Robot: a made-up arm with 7 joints.
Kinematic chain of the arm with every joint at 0, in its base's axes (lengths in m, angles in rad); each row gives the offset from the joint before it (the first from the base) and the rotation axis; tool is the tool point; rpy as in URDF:
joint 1: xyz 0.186 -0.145 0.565 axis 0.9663 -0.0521 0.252
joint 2: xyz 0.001 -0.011 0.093 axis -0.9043 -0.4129 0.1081
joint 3: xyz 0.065 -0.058 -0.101 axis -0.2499 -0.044 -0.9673
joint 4: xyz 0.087 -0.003 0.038 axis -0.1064 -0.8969 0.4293
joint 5: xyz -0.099 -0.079 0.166 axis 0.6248 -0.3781 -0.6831
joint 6: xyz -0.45 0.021 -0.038 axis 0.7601 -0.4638 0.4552
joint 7: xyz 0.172 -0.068 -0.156 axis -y
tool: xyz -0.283 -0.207 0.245 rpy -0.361 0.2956 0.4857
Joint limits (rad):
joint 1: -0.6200..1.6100
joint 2: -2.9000..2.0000
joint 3: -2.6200..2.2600
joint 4: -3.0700..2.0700
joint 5: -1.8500..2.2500
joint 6: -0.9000..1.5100
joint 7: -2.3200..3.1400
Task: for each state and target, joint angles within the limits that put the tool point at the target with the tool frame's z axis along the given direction. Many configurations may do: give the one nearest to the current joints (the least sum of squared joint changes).
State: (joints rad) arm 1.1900 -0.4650 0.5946 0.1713 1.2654 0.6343 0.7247
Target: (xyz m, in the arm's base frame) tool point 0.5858 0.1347 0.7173 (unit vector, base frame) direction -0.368 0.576 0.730
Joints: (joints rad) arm 1.0115 -0.1962 0.8890 0.1259 1.6552 0.8748 0.7198
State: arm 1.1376 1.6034 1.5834 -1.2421 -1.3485 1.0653 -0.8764
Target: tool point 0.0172 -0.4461 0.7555 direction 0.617 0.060 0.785
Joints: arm 1.1162 1.8891 1.7905 -1.3793 -1.7663 0.9687 -1.6333
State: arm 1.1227 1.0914 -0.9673 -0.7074 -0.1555 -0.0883 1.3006
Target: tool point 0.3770 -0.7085 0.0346 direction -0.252 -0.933 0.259
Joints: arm 1.4249 0.4369 -1.1463 -0.6734 -0.0054 0.2237 0.8590
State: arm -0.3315 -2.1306 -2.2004 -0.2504 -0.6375 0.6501 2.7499
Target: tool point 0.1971 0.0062 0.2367 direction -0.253 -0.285 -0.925
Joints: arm -0.5425 -1.5407 -2.5243 -0.6835 -0.5154 0.7191 2.5436
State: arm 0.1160 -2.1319 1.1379 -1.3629 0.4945 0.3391 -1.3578
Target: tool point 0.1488 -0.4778 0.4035 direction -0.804 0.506 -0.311
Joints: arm 0.1161 -2.1141 1.1659 -1.4152 0.4326 0.2228 -1.3131
